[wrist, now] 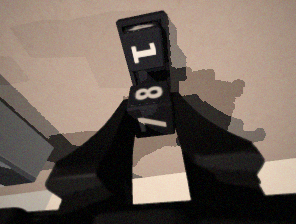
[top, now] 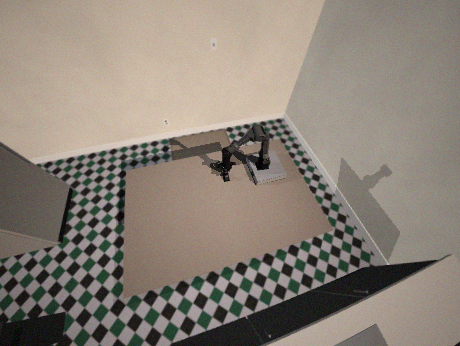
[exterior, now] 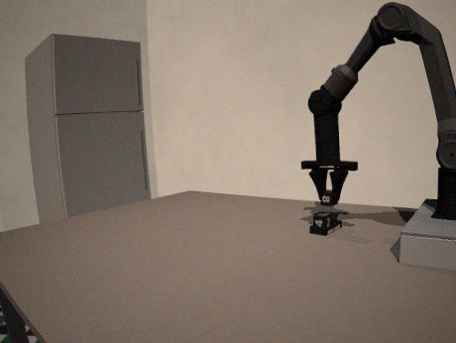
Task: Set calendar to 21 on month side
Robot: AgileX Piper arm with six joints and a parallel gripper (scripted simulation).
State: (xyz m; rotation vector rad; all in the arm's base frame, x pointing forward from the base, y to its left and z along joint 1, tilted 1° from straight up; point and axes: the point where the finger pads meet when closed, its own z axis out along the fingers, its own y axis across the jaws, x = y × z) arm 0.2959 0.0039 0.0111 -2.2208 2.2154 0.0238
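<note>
The dark number cube is 30 mm to the left of my hand and 50 mm below it. Round my hand: dark calendar tray (20 mm to the left, 70 mm below).
</note>
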